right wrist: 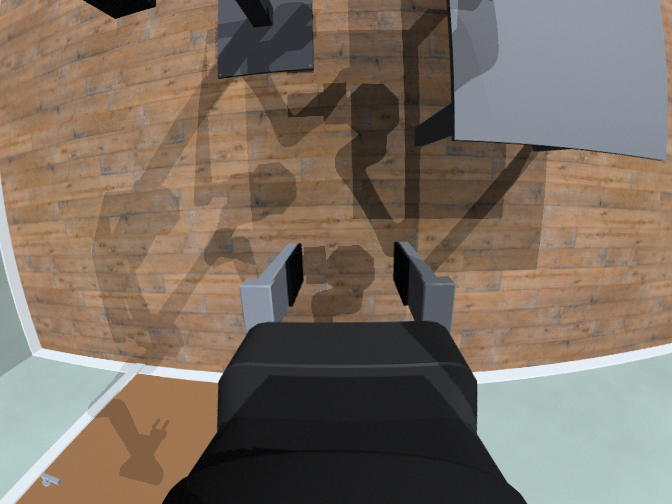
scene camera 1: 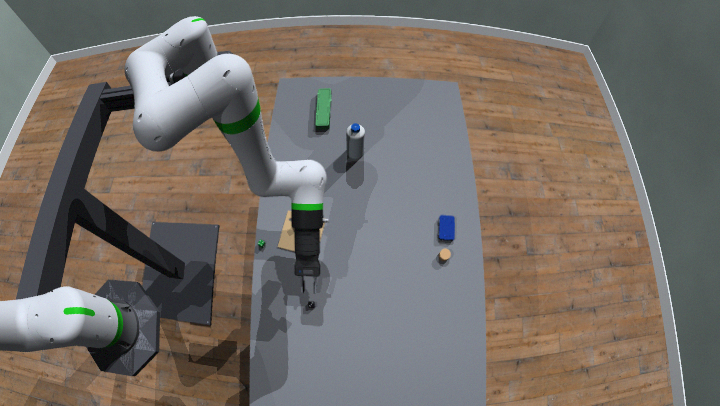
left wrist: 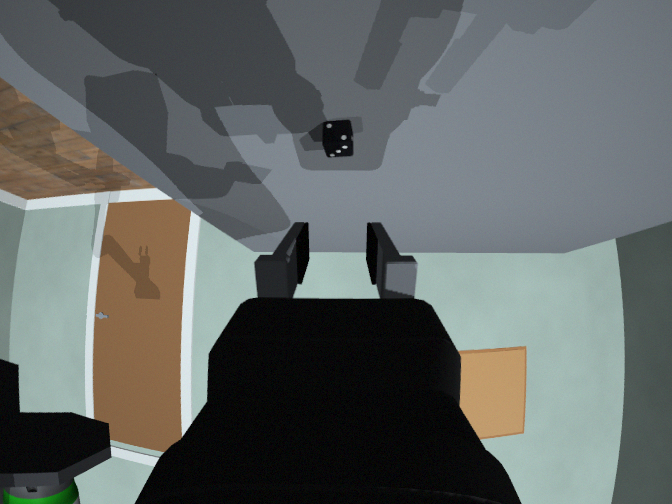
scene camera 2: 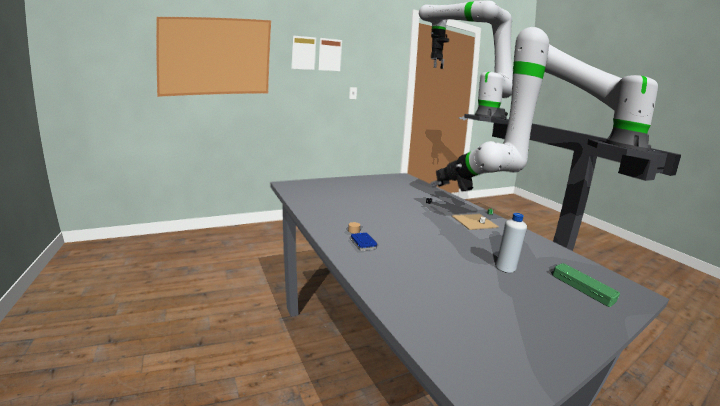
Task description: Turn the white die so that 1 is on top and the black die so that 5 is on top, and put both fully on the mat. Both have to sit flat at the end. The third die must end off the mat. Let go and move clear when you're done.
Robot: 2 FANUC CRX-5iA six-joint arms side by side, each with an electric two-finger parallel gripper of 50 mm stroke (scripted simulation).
Observation:
In view: the left gripper (scene camera 1: 309, 292), the right gripper (right wrist: 347, 261), a black die (left wrist: 337, 135), a green box (scene camera 2: 606, 295) and a white bottle (scene camera 2: 514, 232).
The left gripper also shows in the left wrist view (left wrist: 337, 241). The right wrist view misses the black die: it is out of frame. The right wrist view does not show the green box: it is out of frame.

